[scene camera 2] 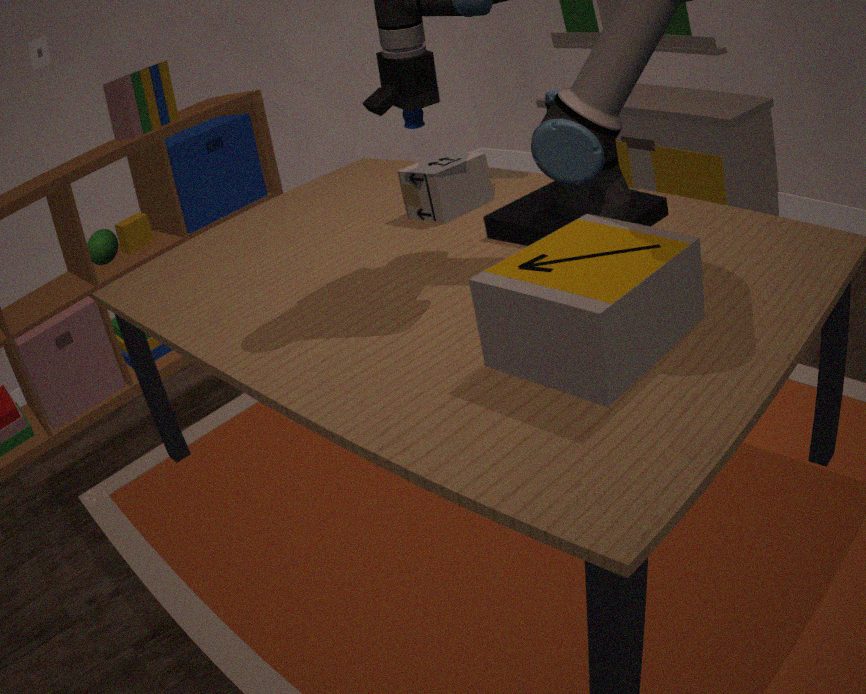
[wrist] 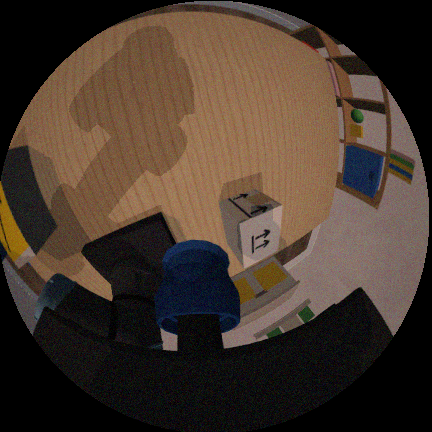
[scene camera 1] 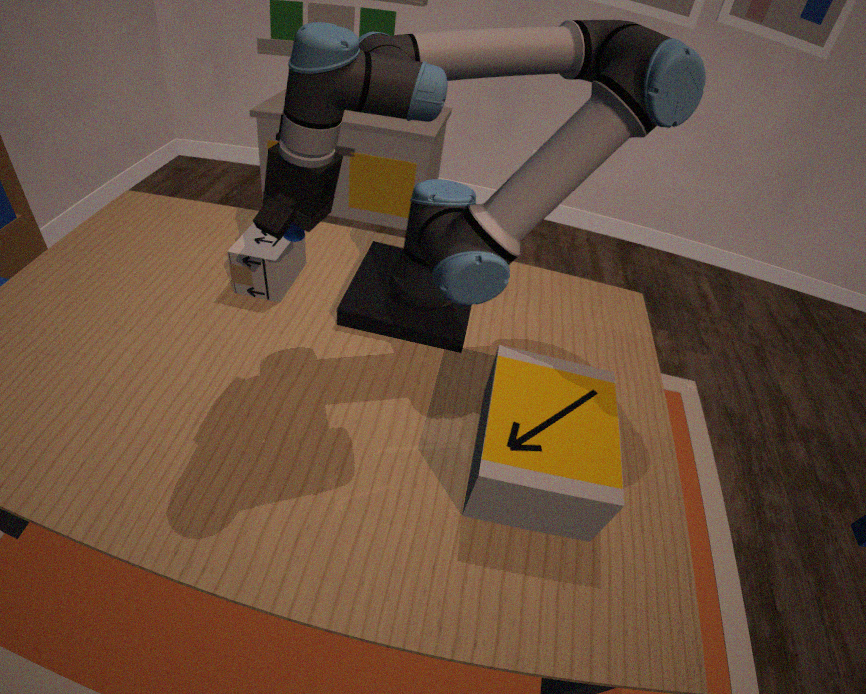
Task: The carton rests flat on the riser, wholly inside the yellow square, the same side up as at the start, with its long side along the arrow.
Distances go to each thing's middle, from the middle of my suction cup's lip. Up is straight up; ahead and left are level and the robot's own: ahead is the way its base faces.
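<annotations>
The grey riser [scene camera 1: 547, 458] sits 130 mm ahead of my suction cup, 450 mm to the left of it and 190 mm below it. As for the carton [scene camera 2: 444, 187], my suction cup is 150 mm to the left of it, 170 mm past it and 200 mm above it. Going by their middles, the carton is the nearest to my suction cup of the things named here.
</annotations>
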